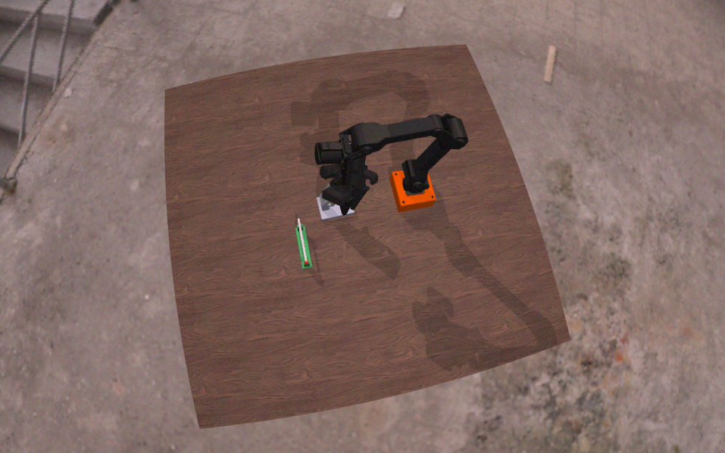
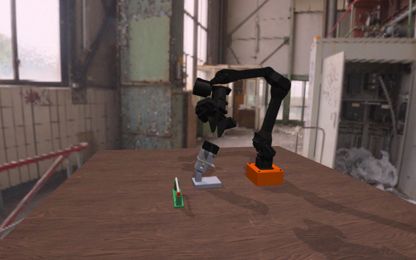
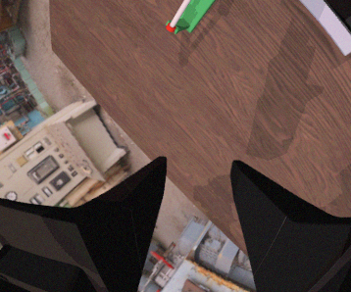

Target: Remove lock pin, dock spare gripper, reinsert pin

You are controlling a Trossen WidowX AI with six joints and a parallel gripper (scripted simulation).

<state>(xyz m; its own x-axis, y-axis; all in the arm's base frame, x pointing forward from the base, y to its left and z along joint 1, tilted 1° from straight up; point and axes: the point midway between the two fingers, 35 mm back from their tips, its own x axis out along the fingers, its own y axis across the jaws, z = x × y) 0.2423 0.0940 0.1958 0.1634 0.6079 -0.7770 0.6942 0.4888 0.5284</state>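
The green stand lies 14 cm ahead of my gripper tip, 1 cm to the left of it and 20 cm below it. From my gripper tip the other things lie so: grey mount: 2 cm ahead, 11 cm to the right, 18 cm below; spare gripper: 1 cm ahead, 11 cm to the right, 11 cm below.
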